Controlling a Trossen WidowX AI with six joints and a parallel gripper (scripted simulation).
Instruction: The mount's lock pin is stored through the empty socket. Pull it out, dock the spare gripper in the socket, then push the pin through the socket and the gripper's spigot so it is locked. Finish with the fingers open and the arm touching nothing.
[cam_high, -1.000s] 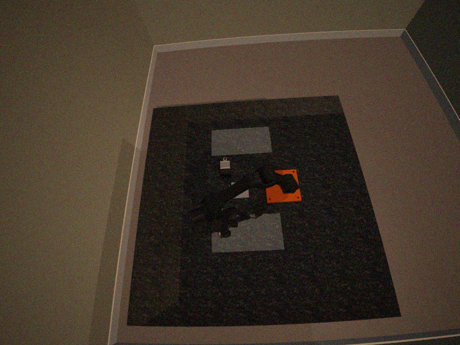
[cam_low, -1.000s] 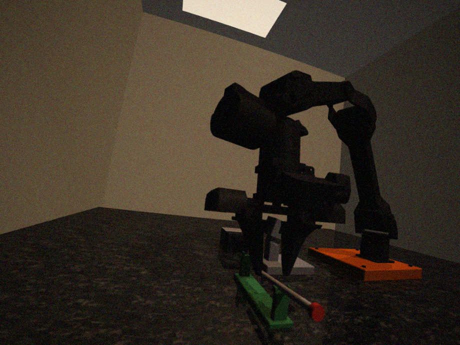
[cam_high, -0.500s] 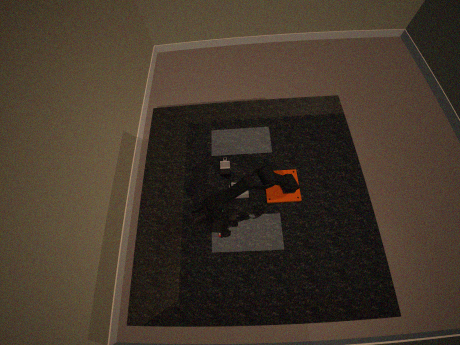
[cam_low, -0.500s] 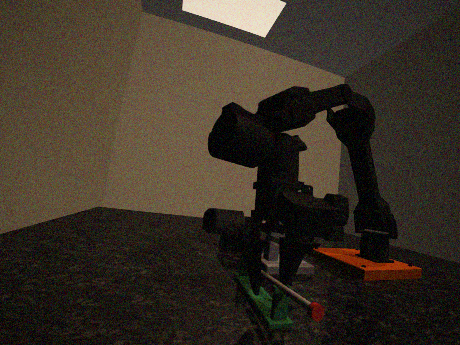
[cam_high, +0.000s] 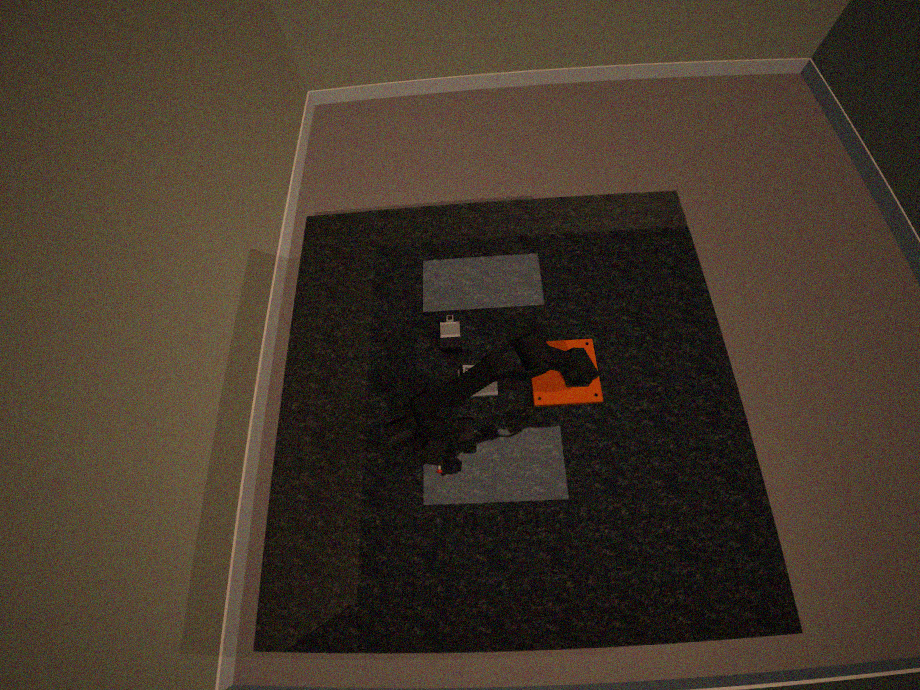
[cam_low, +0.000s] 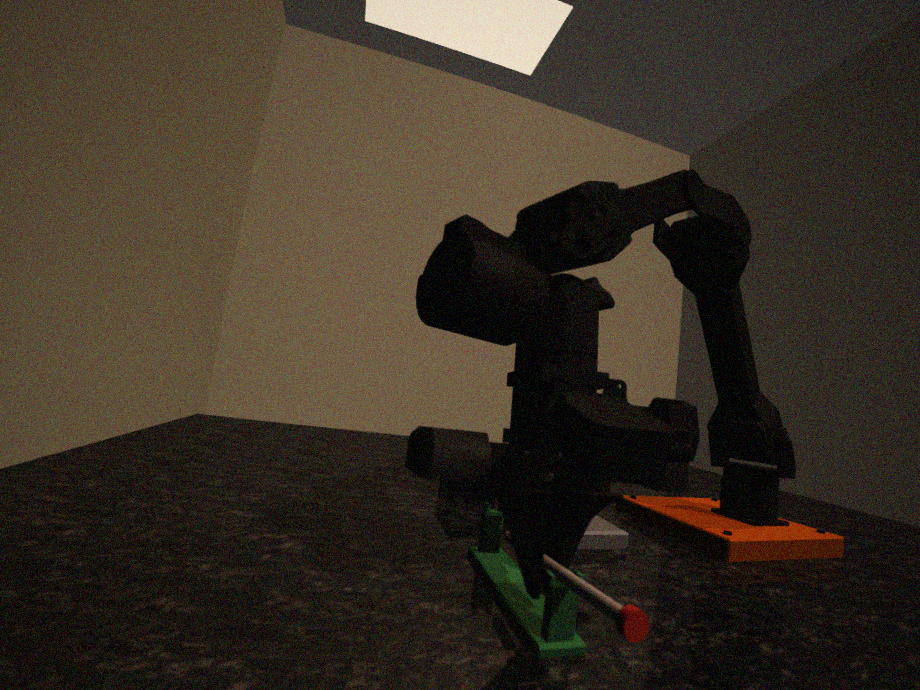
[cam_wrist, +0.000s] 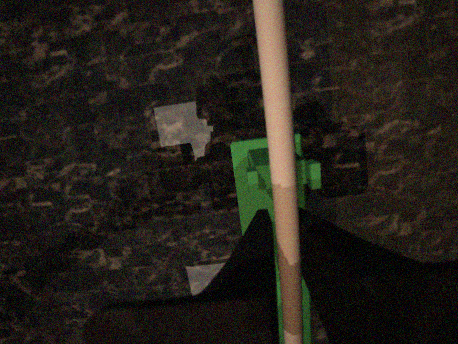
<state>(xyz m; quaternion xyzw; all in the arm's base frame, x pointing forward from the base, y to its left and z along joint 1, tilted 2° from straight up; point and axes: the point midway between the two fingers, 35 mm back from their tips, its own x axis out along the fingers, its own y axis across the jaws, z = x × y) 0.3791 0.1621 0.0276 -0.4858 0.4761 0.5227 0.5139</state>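
Now: the green rack 4 cm to the right of my gripper tip and 1 cm above it. The rest, counted from my gripper tip: grey socket: 16 cm to the right, 10 cm behind, 3 cm above; spare gripper: 31 cm to the right, 3 cm behind.
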